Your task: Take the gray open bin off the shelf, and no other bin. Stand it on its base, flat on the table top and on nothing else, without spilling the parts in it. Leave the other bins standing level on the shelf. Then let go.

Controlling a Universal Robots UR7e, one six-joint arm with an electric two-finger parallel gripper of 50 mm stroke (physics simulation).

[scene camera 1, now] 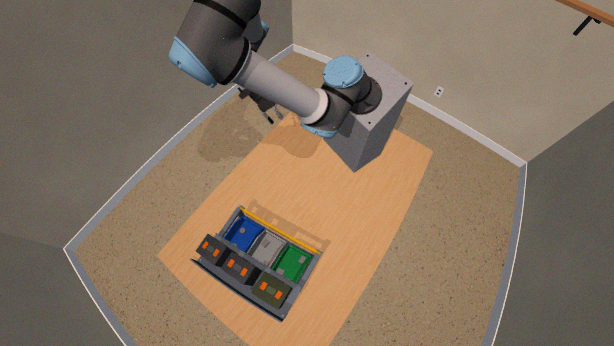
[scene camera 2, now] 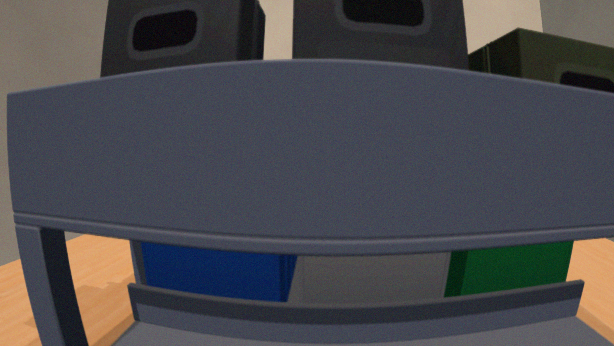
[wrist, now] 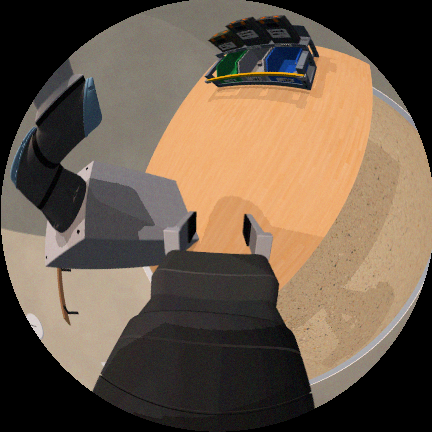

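Where they show: gripper, between the fingertips: (scene camera 1: 277, 120) (wrist: 219, 221); arm's base, origin of its link: (scene camera 1: 362, 95) (wrist: 68, 204).
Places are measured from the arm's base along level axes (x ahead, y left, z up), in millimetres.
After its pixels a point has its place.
The gray open bin (scene camera 1: 268, 249) @[x 593, y -145, z -353 mm] (scene camera 2: 372, 277) @[x 700, y -157, z -314 mm] (wrist: 251, 63) @[x 641, y -99, z -333 mm] stands on the lower level of the shelf (scene camera 1: 302, 287) @[x 680, y 40, z -267 mm] (scene camera 2: 310, 150) @[x 786, y -204, z -231 mm], between the blue bin (scene camera 1: 243, 234) @[x 580, y -268, z -353 mm] (scene camera 2: 215, 270) @[x 688, y -258, z -313 mm] (wrist: 283, 61) @[x 665, y -218, z -351 mm] and the green bin (scene camera 1: 293, 263) @[x 604, y -30, z -353 mm] (scene camera 2: 515, 270) @[x 715, y -48, z -317 mm] (wrist: 230, 64) @[x 668, y 10, z -329 mm]. Small parts show in it from above. A yellow bar runs along the shelf's front edge. My gripper (scene camera 1: 275, 117) @[x 108, y -320, z -176 mm] (wrist: 219, 221) @[x 108, y -320, z -176 mm] is open and empty, high over the table end near the arm's base, far from the shelf. Scene camera 2 sees the shelf from behind, and its back panel hides much of the bins.
Two black cases (scene camera 1: 212, 249) @[x 696, y -265, z -138 mm] (scene camera 1: 240, 268) @[x 708, y -151, z -128 mm] and an olive case (scene camera 1: 271, 290) @[x 729, y -42, z -163 mm] stand on the shelf's upper level, behind and above the bins. The wooden table (scene camera 1: 320, 190) @[x 261, y -49, z -363 mm] (wrist: 250, 145) @[x 272, y -193, z -362 mm] stretches between the shelf and the gray pedestal (scene camera 1: 367, 135) @[x 113, y 64, z -81 mm] (wrist: 120, 215) @[x 18, y -89, z -142 mm] of the arm.
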